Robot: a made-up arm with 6 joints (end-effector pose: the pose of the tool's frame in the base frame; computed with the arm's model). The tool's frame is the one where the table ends.
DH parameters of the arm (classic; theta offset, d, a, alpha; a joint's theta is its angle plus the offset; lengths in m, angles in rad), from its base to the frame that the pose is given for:
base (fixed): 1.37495 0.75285 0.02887 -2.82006
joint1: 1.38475 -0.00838 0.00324 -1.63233
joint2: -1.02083 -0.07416 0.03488 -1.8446
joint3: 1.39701 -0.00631 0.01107 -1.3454
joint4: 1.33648 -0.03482 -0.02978 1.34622
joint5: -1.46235 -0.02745 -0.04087 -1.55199
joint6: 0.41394 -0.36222 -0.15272 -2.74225
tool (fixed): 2.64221 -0.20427 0 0
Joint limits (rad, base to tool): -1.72..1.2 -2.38..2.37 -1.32..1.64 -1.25..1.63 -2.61..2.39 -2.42..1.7
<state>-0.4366 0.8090 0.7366 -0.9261 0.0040 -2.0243</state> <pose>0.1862 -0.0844 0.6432 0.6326 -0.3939 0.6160 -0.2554</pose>
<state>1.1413 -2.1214 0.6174 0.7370 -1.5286 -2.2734</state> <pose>-0.1588 0.0400 0.6498 0.0618 0.1210 0.9362 -0.3241</pose>
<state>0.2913 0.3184 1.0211 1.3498 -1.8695 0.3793</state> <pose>-0.0860 -0.0431 0.7888 0.1216 -0.1080 0.5380 -0.8271</pose>
Working (the frame after each row of the table, in the pose's form):
after base (fixed): 0.0056 0.0283 0.7529 0.1237 -0.7629 -0.6264 0.1016
after joint1: 0.0111 0.0269 0.7598 0.7060 0.6738 0.0151 -0.2174
after joint2: 0.0480 0.0903 0.7233 0.8553 -0.0897 0.5048 -0.0740
after joint3: 0.0388 0.0988 0.7257 0.5653 0.1128 -0.2768 0.7689
after joint4: 0.0469 0.1423 0.7140 0.3337 0.5783 -0.3168 -0.6737
after joint5: 0.0691 0.1129 0.6814 0.3189 -0.6778 -0.6202 -0.2329
after joint6: -0.0228 -0.2195 0.8700 0.7714 0.5480 -0.0283 0.3223

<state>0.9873 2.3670 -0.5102 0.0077 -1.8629 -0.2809</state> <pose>0.2229 -0.0106 0.6043 0.0127 -0.9630 0.2099 0.1687</pose>
Working (the frame after each row of the table, in the pose's form):
after base (fixed): 0.0056 0.0283 0.7529 0.1237 -0.7629 -0.6264 0.1016
after joint1: 0.0099 0.0251 0.7601 0.6643 0.5591 -0.2120 -0.4485
after joint2: 0.0841 0.0587 0.7690 0.7257 -0.4526 -0.3612 -0.3716
after joint3: 0.0959 0.0541 0.7696 0.2861 -0.9487 -0.0881 -0.1013
after joint4: 0.0780 0.0576 0.8116 0.7214 -0.4445 0.4695 -0.2480
after joint5: 0.0713 0.0117 0.7953 0.5224 0.0853 -0.1406 0.8367
after joint6: 0.1576 0.0089 0.4117 0.1666 -0.4414 -0.8812 0.0294

